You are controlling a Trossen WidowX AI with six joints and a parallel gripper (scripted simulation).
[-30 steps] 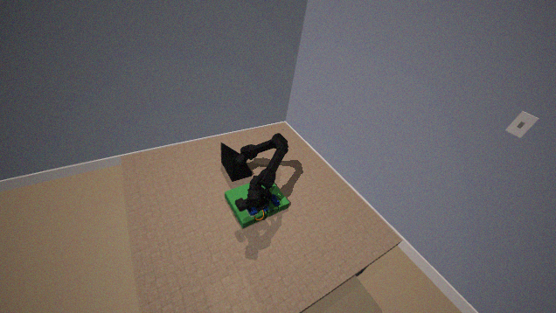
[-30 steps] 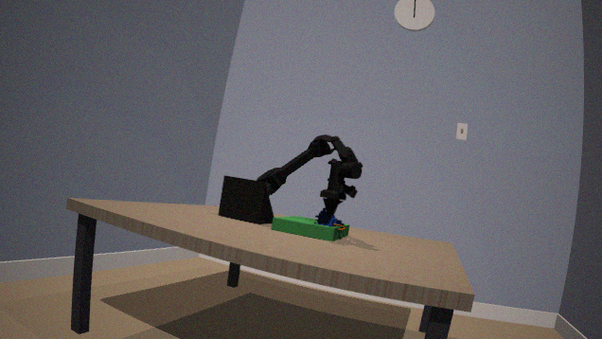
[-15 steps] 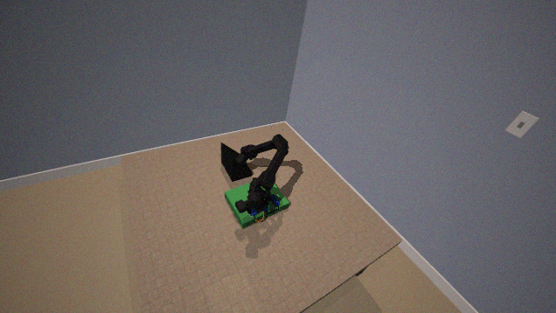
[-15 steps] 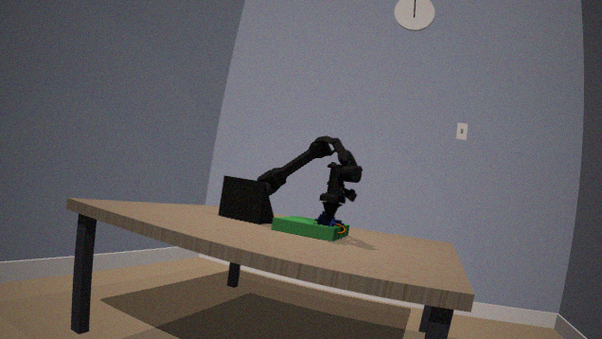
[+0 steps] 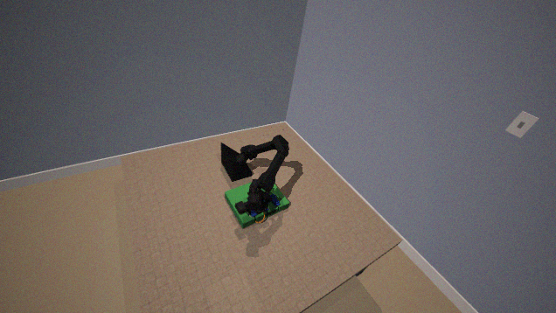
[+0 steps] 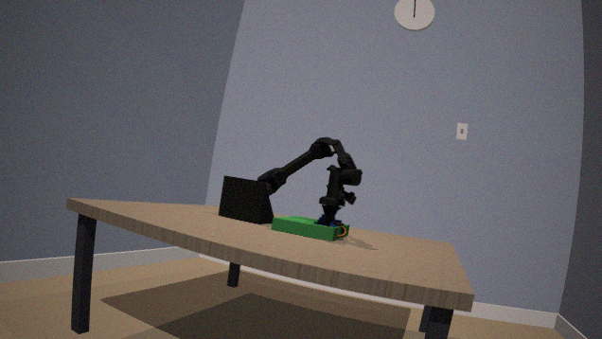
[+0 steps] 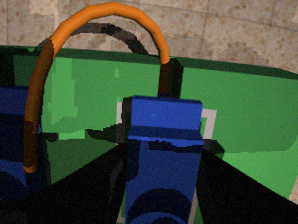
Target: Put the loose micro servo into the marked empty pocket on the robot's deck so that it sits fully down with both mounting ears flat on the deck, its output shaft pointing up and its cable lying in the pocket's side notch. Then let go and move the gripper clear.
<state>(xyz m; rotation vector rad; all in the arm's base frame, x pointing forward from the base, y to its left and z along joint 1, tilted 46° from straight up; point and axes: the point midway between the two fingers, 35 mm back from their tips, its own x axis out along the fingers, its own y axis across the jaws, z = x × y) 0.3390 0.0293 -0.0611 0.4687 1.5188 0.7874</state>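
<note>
The green deck lies 130 mm behind my gripper tip, 50 mm to the left of it and 30 mm below it.
</note>
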